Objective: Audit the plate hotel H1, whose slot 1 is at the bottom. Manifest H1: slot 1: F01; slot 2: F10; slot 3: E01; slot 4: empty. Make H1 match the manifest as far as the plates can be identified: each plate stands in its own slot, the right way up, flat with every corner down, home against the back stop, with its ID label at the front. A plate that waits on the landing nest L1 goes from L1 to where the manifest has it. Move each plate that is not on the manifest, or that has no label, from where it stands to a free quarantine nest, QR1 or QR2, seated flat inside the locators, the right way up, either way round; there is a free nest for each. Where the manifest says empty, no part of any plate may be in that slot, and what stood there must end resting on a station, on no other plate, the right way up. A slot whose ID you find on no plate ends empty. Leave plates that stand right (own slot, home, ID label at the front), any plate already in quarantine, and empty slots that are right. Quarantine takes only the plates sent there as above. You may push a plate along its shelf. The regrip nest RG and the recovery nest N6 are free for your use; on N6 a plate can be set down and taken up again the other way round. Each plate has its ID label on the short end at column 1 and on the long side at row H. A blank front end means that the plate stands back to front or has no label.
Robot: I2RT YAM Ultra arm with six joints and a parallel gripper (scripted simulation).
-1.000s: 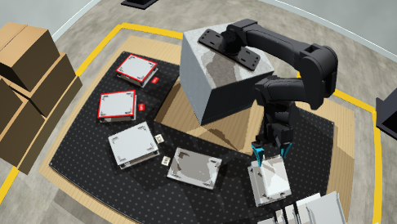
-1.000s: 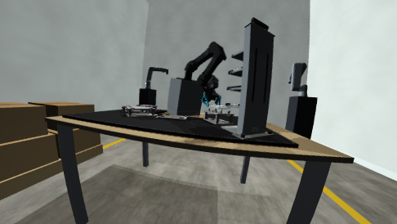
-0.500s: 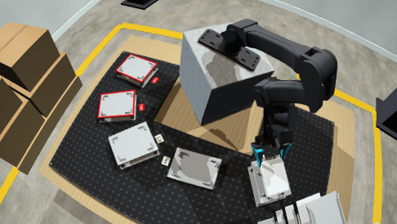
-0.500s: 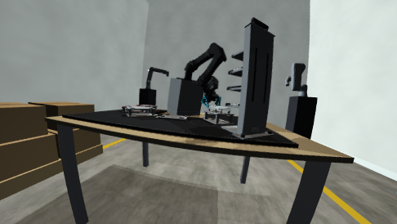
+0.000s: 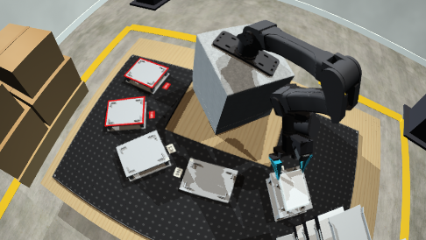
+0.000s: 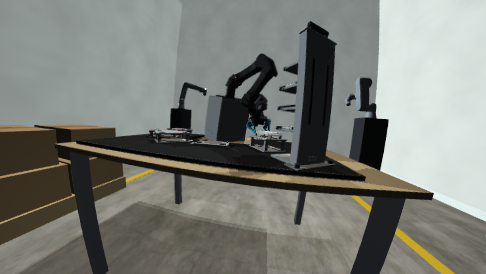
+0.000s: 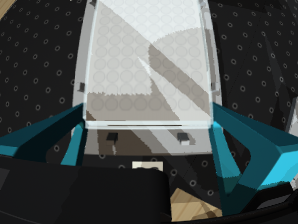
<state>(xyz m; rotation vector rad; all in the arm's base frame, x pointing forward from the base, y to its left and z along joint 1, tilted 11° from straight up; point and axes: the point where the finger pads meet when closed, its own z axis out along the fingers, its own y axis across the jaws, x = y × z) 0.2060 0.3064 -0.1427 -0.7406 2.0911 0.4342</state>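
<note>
The white plate is 4 cm ahead of my hand and 4 cm to the left of it. Round my hand: grey regrip nest: 4 cm ahead, 4 cm to the left, 2 cm below; H1 tag: 8 cm ahead, 20 cm to the left, 8 cm below; RG tag: 4 cm behind, 3 cm to the right, 8 cm below.
</note>
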